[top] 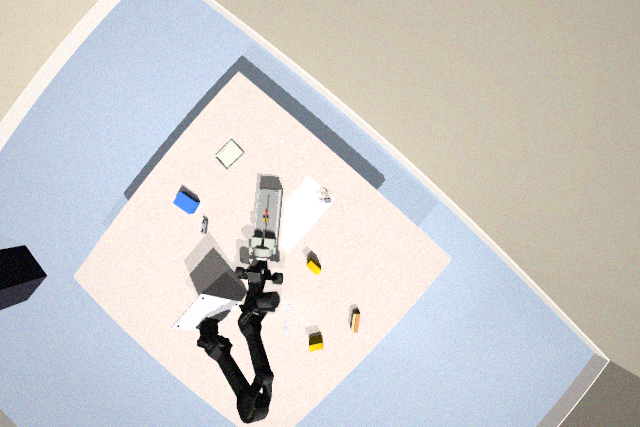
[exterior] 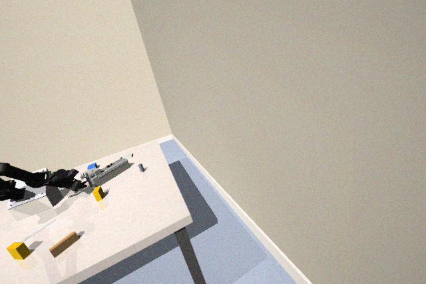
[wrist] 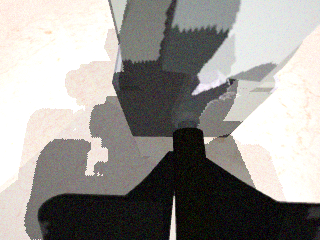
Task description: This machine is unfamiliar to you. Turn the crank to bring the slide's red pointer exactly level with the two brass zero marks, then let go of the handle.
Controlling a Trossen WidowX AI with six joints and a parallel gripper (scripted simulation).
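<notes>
Now: the crank 40 mm above my gripper tip. The rest, counted from my gripper tip: blue block 100 mm behind, 400 mm to the left, 10 mm below; dark brown crank handle 10 mm behind, 10 mm to the right, 30 mm above; red pointer 150 mm ahead, 120 mm to the left, 50 mm above.
</notes>
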